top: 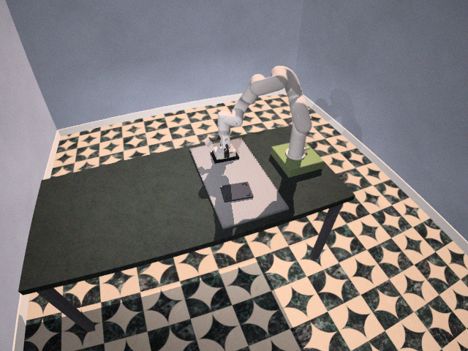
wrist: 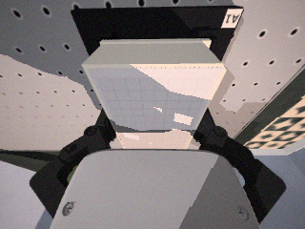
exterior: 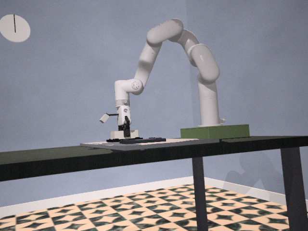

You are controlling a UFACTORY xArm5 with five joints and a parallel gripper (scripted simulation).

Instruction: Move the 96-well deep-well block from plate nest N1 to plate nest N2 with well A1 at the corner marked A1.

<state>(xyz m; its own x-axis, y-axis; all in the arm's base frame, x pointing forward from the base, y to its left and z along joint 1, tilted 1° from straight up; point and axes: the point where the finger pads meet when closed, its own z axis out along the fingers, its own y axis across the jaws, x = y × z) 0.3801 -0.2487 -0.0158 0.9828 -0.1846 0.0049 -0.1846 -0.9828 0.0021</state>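
Now: hand right at the white deep-well block. From my hand the other things lie so: nest N1: 20 mm below; dark nest N2: 90 mm ahead, 330 mm to the left, 20 mm below.
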